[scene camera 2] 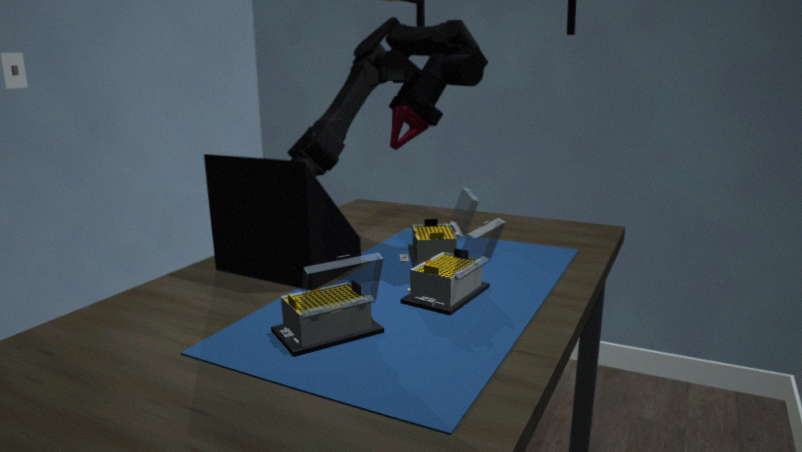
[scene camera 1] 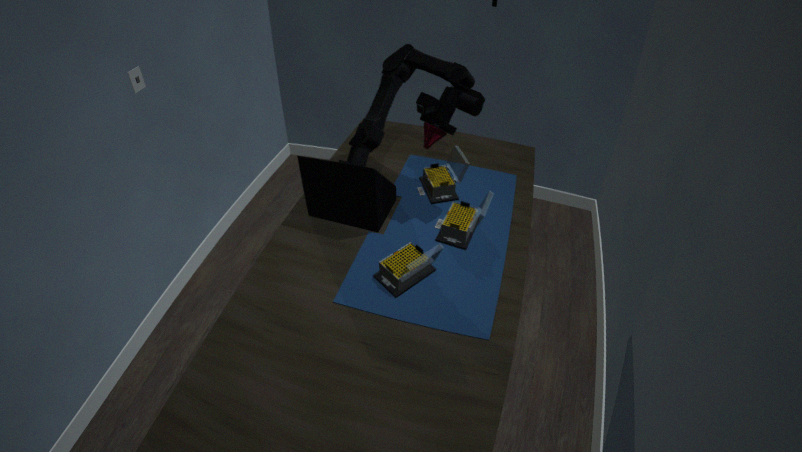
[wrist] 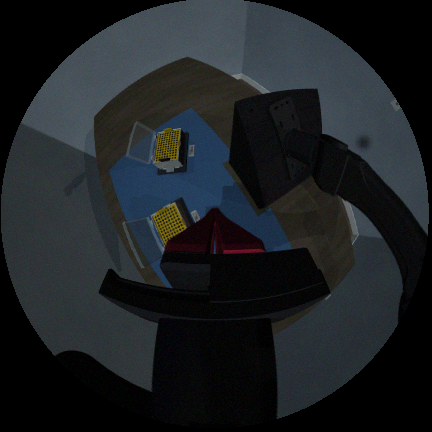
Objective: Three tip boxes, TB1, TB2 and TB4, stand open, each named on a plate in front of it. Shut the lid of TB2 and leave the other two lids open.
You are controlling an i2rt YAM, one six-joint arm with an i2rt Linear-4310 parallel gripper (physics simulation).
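Frame: origin at the arm's base, x ahead, y left, z up, level; centimetres.
Where they show: gripper, between the fingertips: (scene camera 2: pixel 393 148) (scene camera 1: pixel 425 148) (wrist: pixel 214 212); arm's base, origin of its link: (scene camera 2: pixel 289 193) (scene camera 1: pixel 354 171) (wrist: pixel 289 141).
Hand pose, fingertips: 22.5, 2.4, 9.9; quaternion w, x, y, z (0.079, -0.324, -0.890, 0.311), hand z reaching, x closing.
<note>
Things, the pixels of their top centre, and the offset from my fingertips, as dx, dy, dz. Level surfaces: height alone.
- TB2, centre of its top: (scene camera 2: pixel 446 257) (wrist: pixel 168 228) (scene camera 1: pixel 460 212) +12.6, -5.4, -19.1
- TB4, centre of its top: (scene camera 2: pixel 324 289) (scene camera 1: pixel 404 256) (wrist: pixel 164 142) -1.0, -27.1, -19.1
- blue mat, height of its surface: dz -26.5
- wooden table, height of its surface: dz -26.8
TB2 (scene camera 1: pixel 460 217) (scene camera 2: pixel 446 266) (wrist: pixel 170 222), the middle yellow-topped grey box, has its clear lid (scene camera 1: pixel 486 203) (scene camera 2: pixel 487 235) raised, leaning away from the arm's base. TB1 (scene camera 1: pixel 439 176) (scene camera 2: pixel 434 249) stands at the far end, its clear lid (scene camera 2: pixel 465 207) raised; it does not show in the wrist view. TB4 (scene camera 1: pixel 403 261) (scene camera 2: pixel 336 325) (wrist: pixel 169 145) is nearest the scene cameras, its lid (scene camera 1: pixel 429 255) (wrist: pixel 142 142) also raised. The name plates are too small to read. My gripper (scene camera 1: pixel 427 147) (scene camera 2: pixel 395 148) (wrist: pixel 214 212) is shut and empty, high above the table, apart from all lids. It hides part of TB2's surroundings in the wrist view.
The boxes stand on a blue mat (scene camera 1: pixel 460 297) (scene camera 2: pixel 409 364) (wrist: pixel 135 185) on the wooden table (scene camera 1: pixel 336 364) (scene camera 2: pixel 112 381) (wrist: pixel 150 85). The arm's black base block (scene camera 1: pixel 342 196) (scene camera 2: pixel 258 218) (wrist: pixel 255 155) stands beside the mat, opposite the side to which the lids lean.
</note>
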